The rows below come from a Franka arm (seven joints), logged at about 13 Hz.
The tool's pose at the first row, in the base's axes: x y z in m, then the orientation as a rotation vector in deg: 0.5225, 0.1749, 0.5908, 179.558, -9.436, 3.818
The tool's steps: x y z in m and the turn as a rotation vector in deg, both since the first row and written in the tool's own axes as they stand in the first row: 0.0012, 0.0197, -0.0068, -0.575, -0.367, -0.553; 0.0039, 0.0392, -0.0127, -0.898, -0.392, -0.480; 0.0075, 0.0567, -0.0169, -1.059, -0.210, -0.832; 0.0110, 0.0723, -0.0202, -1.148, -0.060, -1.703; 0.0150, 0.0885, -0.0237, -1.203, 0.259, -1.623; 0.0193, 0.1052, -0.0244, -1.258, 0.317, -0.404; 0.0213, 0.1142, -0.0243, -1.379, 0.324, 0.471; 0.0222, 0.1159, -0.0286, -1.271, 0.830, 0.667; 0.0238, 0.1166, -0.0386, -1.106, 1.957, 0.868; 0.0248, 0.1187, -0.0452, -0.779, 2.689, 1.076; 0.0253, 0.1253, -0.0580, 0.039, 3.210, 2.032; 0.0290, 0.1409, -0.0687, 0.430, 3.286, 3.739; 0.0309, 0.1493, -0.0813, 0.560, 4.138, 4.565; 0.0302, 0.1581, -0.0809, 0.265, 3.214, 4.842
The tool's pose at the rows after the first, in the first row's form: 0.5213, 0.1552, 0.5977, 179.047, -8.562, 3.184; 0.5217, 0.1356, 0.6037, 178.723, -8.672, 3.113; 0.5233, 0.1178, 0.6080, 178.566, -8.120, 3.380; 0.5250, 0.1019, 0.6115, 178.503, -6.760, 3.602; 0.5271, 0.0854, 0.6152, 178.418, -6.883, 4.092; 0.5296, 0.0684, 0.6160, 178.300, -8.781, 4.180; 0.5307, 0.0592, 0.6160, 178.125, -10.141, 4.181; 0.5312, 0.0575, 0.6204, 178.173, -10.446, 4.979; 0.5323, 0.0566, 0.6304, 178.206, -10.756, 6.750; 0.5328, 0.0545, 0.6371, 178.431, -11.084, 7.928; 0.5321, 0.0479, 0.6499, 179.099, -12.600, 8.848; 0.5336, 0.0321, 0.6607, -178.942, 15.260, -9.004; 0.5341, 0.0236, 0.6734, -178.654, 16.532, -10.341; 0.5325, 0.0149, 0.6730, -178.929, 17.002, -8.884
